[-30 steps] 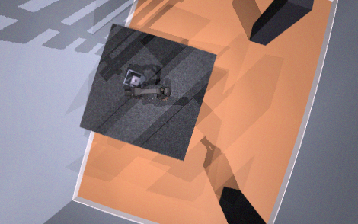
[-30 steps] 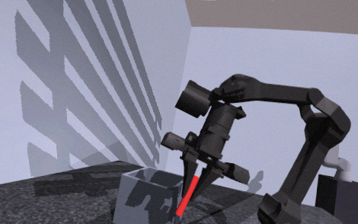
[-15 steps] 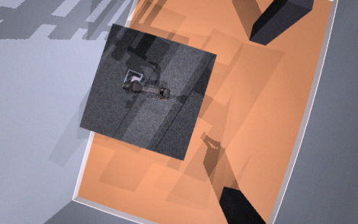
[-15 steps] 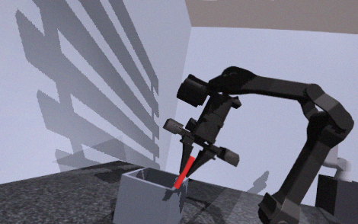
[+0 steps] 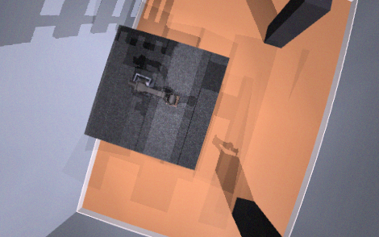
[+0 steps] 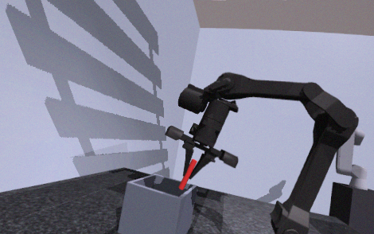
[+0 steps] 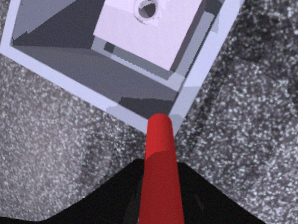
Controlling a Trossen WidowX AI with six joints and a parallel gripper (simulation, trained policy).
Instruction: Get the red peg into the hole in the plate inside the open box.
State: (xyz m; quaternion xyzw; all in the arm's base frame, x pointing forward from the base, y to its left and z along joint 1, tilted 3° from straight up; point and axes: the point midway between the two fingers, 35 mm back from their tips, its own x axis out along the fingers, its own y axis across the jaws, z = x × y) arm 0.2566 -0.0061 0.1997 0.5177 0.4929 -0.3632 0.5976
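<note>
Now: gripper tip 140 mm above the pale plate, 80 mm to the left of it and 70 mm short of it. Also, from my gripper tip: red peg 10 mm above.
</note>
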